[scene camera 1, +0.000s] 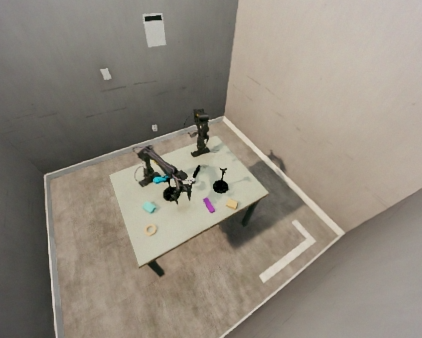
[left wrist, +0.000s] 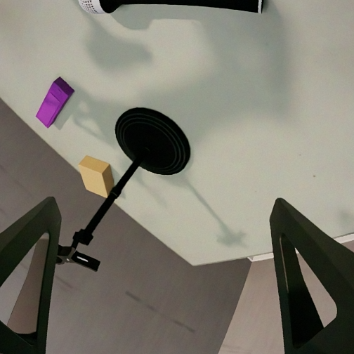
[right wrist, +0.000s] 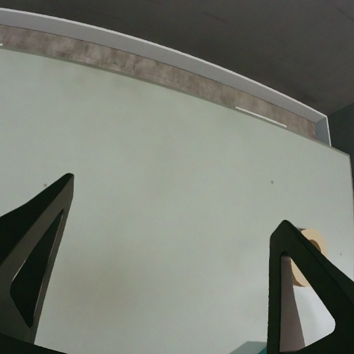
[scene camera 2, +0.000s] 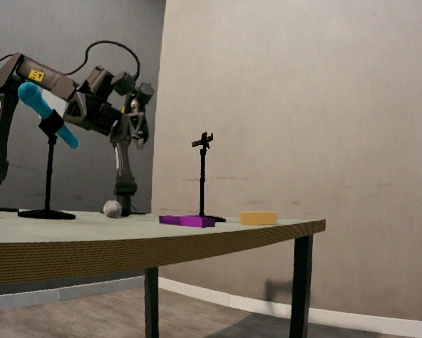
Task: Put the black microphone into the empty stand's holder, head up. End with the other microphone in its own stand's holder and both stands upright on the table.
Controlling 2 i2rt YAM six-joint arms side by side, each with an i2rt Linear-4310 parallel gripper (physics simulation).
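Places are measured from the left arm's base along level axes (x ahead, y left, z up), in millimetres.
Pixels of known places: left gripper, fingertip midpoint: [scene camera 1: 202,147] [scene camera 2: 137,142]; right gripper, fingertip midpoint: [scene camera 1: 183,202] [scene camera 2: 105,128]; left arm's base at its link origin: [scene camera 1: 200,152]; right arm's base at its link origin: [scene camera 1: 149,179].
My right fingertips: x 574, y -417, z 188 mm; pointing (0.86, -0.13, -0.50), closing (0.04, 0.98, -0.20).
Ahead of a thing's pixels: the offset from my right fingertips to its middle. "spot": to the spot under its first point.
The black microphone @[dx -323, dy +241, dz -167 mm] [scene camera 1: 196,171] [left wrist: 190,6] lies on the table; its pale head @[spot: dx -237, dy +166, dz -162 mm] [scene camera 2: 112,209] shows in scene camera 2. The empty stand [scene camera 1: 220,186] [scene camera 2: 202,180] [left wrist: 152,141] is upright, its holder @[dx -99, dy +376, dz +56 mm] [scene camera 2: 203,142] bare. The blue microphone @[dx -222, dy -48, dz +60 mm] [scene camera 1: 160,179] [scene camera 2: 35,95] sits tilted, head up, in its holder on the other upright stand [scene camera 1: 169,194] [scene camera 2: 49,175]. My left gripper [scene camera 1: 192,134] [scene camera 2: 139,136] [left wrist: 163,208] is open and empty, raised behind the black microphone. My right gripper [scene camera 1: 183,200] [right wrist: 181,208] is open and empty above the table, near the blue microphone's stand.
A purple block @[dx +20, dy +208, dz -178 mm] [scene camera 1: 209,205] [scene camera 2: 187,221] [left wrist: 55,102] and a yellow block @[dx +99, dy +385, dz -172 mm] [scene camera 1: 232,204] [scene camera 2: 258,218] [left wrist: 96,176] lie near the front edge by the empty stand. A teal block @[dx -173, dy -245, dz -168 mm] [scene camera 1: 149,207] and a tan ring @[dx +7, dy -289, dz -180 mm] [scene camera 1: 146,230] [right wrist: 301,281] lie toward the picture's left in scene camera 1.
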